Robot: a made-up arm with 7 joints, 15 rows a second.
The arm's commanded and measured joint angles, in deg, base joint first. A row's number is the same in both.
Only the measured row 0 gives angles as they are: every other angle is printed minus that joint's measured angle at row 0.
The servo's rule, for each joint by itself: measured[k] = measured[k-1] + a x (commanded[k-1-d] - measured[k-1]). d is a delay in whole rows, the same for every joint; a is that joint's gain. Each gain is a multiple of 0.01, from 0.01 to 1. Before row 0 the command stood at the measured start. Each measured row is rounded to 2 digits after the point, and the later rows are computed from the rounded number. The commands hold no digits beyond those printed.
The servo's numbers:
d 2
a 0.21 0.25 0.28 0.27 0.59 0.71 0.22
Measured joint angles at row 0: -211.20 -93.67 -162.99 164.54 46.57 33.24 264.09
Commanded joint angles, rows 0 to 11: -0.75 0.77 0.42 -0.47 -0.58 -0.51 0.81; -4.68 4.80 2.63 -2.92 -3.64 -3.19 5.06; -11.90 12.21 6.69 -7.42 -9.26 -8.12 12.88; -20.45 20.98 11.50 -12.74 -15.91 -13.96 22.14; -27.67 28.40 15.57 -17.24 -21.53 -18.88 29.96; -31.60 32.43 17.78 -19.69 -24.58 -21.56 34.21; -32.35 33.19 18.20 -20.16 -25.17 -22.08 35.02; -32.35 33.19 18.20 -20.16 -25.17 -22.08 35.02; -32.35 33.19 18.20 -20.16 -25.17 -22.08 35.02; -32.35 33.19 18.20 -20.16 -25.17 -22.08 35.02; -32.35 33.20 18.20 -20.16 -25.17 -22.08 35.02; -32.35 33.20 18.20 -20.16 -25.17 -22.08 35.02
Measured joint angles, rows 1 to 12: 0.00 0.00 0.00 0.00 0.00 0.00 0.00; 0.00 0.00 0.00 0.00 0.00 0.00 0.00; -0.16 0.19 0.12 -0.13 -0.34 -0.36 0.18; -1.11 1.34 0.82 -0.88 -2.29 -2.37 1.25; -3.38 4.06 2.46 -2.65 -6.40 -6.45 3.81; -6.96 8.29 4.99 -5.37 -12.01 -11.78 7.84; -11.31 13.32 7.95 -8.57 -17.63 -16.82 12.71; -15.57 18.10 10.70 -11.57 -21.73 -20.19 17.44; -19.09 21.87 12.80 -13.89 -23.76 -21.53 21.31; -21.87 24.70 14.31 -15.58 -24.59 -21.92 24.33; -24.07 26.82 15.40 -16.82 -24.93 -22.03 26.68; -25.81 28.41 16.18 -17.72 -25.07 -22.07 28.51
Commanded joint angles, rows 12 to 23: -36.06 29.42 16.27 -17.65 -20.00 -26.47 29.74; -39.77 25.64 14.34 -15.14 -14.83 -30.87 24.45; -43.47 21.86 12.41 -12.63 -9.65 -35.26 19.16; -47.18 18.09 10.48 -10.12 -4.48 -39.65 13.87; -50.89 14.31 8.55 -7.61 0.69 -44.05 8.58; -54.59 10.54 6.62 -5.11 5.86 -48.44 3.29; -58.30 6.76 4.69 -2.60 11.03 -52.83 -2.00; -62.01 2.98 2.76 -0.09 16.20 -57.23 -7.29; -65.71 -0.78 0.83 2.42 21.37 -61.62 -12.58; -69.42 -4.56 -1.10 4.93 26.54 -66.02 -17.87; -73.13 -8.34 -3.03 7.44 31.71 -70.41 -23.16; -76.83 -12.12 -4.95 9.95 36.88 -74.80 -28.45
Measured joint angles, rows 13 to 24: -27.18 29.61 16.75 -18.38 -25.13 -22.08 29.94; -28.27 30.51 17.16 -18.86 -25.15 -22.08 31.06; -29.91 30.24 16.91 -18.53 -22.11 -25.20 30.77; -31.98 29.09 16.19 -17.61 -17.81 -29.23 29.38; -34.39 27.28 15.13 -16.27 -13.00 -33.51 27.13; -37.08 24.98 13.83 -14.61 -7.97 -37.87 24.21; -39.98 22.31 12.35 -12.72 -2.86 -42.26 20.77; -43.05 19.37 10.75 -10.67 2.28 -46.65 16.92; -46.25 16.22 9.05 -8.49 7.44 -51.04 12.76; -49.56 12.91 7.29 -6.22 12.61 -55.43 8.35; -52.95 9.49 5.48 -3.89 17.78 -59.82 3.75; -56.41 5.98 3.64 -1.51 22.95 -64.22 -1.01
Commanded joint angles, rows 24 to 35: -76.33 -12.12 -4.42 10.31 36.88 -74.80 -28.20; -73.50 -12.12 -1.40 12.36 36.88 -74.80 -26.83; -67.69 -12.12 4.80 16.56 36.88 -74.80 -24.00; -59.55 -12.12 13.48 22.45 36.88 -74.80 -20.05; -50.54 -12.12 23.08 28.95 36.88 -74.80 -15.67; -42.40 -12.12 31.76 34.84 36.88 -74.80 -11.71; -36.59 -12.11 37.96 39.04 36.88 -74.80 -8.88; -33.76 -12.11 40.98 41.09 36.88 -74.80 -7.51; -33.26 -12.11 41.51 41.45 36.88 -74.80 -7.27; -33.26 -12.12 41.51 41.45 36.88 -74.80 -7.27; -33.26 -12.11 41.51 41.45 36.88 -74.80 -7.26; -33.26 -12.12 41.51 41.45 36.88 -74.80 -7.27
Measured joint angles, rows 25 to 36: -59.92 2.40 1.77 0.91 28.12 -68.61 -5.88; -63.47 -1.23 -0.11 3.35 33.29 -73.00 -10.85; -66.17 -3.95 -1.32 5.23 35.41 -74.28 -14.67; -67.71 -5.99 -1.34 7.16 36.28 -74.65 -17.35; -67.71 -7.52 0.38 9.70 36.63 -74.76 -18.81; -66.00 -8.67 4.05 13.14 36.78 -74.79 -19.08; -62.75 -9.53 9.38 17.41 36.84 -74.80 -18.33; -58.48 -10.18 15.65 22.12 36.86 -74.80 -16.87; -53.88 -10.66 21.90 26.69 36.87 -74.80 -15.11; -49.65 -11.02 27.24 30.58 36.88 -74.80 -13.44; -46.21 -11.29 31.24 33.51 36.88 -74.80 -12.08; -43.49 -11.50 34.12 35.65 36.88 -74.80 -11.02
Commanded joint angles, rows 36 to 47: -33.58 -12.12 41.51 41.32 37.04 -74.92 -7.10; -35.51 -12.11 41.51 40.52 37.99 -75.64 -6.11; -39.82 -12.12 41.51 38.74 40.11 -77.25 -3.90; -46.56 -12.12 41.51 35.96 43.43 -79.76 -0.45; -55.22 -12.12 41.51 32.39 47.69 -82.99 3.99; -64.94 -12.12 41.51 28.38 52.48 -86.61 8.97; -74.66 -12.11 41.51 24.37 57.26 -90.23 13.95; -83.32 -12.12 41.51 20.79 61.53 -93.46 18.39; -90.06 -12.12 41.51 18.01 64.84 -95.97 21.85; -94.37 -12.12 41.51 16.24 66.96 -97.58 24.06; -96.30 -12.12 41.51 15.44 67.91 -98.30 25.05; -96.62 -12.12 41.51 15.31 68.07 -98.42 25.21
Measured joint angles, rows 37 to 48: -41.34 -11.65 36.19 37.22 36.88 -74.80 -10.19; -39.64 -11.77 37.68 38.36 36.88 -74.80 -9.55; -38.37 -11.86 38.75 39.16 36.97 -74.89 -9.01; -37.77 -11.92 39.52 39.53 37.57 -75.42 -8.37; -38.20 -11.97 40.08 39.32 39.07 -76.72 -7.39; -39.96 -12.01 40.48 38.41 41.64 -78.88 -5.86; -43.16 -12.04 40.77 36.78 45.21 -81.80 -3.69; -47.73 -12.06 40.98 34.51 49.50 -85.22 -0.90; -53.39 -12.07 41.13 31.77 54.08 -88.78 2.37; -59.68 -12.08 41.24 28.81 58.48 -92.10 5.89; -66.06 -12.09 41.32 25.89 62.23 -94.85 9.40; -72.01 -12.10 41.37 23.28 65.02 -96.79 12.63
